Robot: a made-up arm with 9 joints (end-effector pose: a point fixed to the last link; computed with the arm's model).
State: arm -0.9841 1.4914 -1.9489 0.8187 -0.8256 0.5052 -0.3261 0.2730 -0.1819
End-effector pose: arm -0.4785 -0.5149 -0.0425 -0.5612 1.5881 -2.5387
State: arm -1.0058 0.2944 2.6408 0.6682 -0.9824 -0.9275 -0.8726 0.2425 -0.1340
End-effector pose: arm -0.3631 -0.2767 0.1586 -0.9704 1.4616 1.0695
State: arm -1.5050 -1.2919 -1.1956 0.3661 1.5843 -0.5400 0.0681 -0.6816 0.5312
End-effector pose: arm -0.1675 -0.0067 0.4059 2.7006 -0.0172 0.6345
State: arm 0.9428 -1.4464 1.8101 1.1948 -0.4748 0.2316 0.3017 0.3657 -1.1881
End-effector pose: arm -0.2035 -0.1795 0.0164 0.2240 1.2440 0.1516
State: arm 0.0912 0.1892 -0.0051 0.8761 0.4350 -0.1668 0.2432 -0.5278 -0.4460
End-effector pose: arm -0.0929 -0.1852 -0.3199 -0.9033 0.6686 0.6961
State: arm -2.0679 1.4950 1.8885 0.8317 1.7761 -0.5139 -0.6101 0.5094 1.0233
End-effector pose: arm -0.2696 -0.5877 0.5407 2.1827 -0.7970 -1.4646
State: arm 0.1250 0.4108 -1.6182 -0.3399 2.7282 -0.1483 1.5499 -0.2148 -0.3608
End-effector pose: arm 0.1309 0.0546 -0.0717 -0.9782 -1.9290 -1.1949
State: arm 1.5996 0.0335 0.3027 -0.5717 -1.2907 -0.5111 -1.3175 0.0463 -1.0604
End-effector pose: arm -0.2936 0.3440 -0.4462 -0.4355 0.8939 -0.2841
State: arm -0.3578 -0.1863 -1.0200 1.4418 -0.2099 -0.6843 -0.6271 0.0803 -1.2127
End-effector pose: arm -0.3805 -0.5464 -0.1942 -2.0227 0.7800 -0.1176
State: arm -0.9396 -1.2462 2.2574 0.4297 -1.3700 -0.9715 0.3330 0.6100 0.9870
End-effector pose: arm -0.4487 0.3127 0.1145 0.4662 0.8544 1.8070
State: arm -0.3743 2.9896 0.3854 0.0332 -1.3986 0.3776 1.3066 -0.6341 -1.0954
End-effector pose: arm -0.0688 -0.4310 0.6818 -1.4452 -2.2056 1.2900
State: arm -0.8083 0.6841 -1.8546 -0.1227 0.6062 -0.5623 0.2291 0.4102 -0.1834
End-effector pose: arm 0.0992 -0.2751 -0.1666 0.4432 0.8990 -1.2272
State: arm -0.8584 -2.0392 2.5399 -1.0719 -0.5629 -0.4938 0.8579 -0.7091 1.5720
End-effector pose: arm -0.6252 0.3380 0.1853 -0.2941 1.2868 1.1591
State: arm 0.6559 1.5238 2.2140 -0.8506 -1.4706 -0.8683 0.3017 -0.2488 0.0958
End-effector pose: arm 0.1130 -0.2011 0.1659 -1.9977 0.9433 -0.9785
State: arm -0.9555 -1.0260 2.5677 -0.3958 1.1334 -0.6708 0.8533 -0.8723 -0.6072
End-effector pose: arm -0.0389 -0.0730 -0.1536 -1.4515 -1.2865 1.1425
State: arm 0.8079 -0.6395 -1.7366 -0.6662 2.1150 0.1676 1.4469 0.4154 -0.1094
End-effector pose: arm -0.6456 -0.2788 0.0251 0.2444 -2.4293 0.0886
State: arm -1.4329 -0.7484 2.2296 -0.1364 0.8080 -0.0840 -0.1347 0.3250 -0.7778
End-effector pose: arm 0.2774 -0.0181 0.1770 -0.2522 -0.9637 -0.9446
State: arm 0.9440 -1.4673 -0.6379 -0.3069 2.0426 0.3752 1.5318 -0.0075 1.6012
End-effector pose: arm -0.9785 -0.6369 0.2134 -0.3392 2.5920 0.5165
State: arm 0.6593 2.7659 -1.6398 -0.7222 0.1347 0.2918 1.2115 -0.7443 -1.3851
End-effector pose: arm 0.0437 -0.3312 0.3378 0.6690 -0.5976 1.8949
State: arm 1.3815 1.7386 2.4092 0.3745 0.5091 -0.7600 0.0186 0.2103 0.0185
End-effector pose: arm -0.1271 0.0679 0.3725 -0.8050 1.5639 0.7252
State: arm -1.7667 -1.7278 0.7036 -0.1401 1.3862 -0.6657 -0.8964 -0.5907 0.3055
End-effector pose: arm 0.2866 0.7505 0.3423 -0.0548 -1.0933 -0.2444
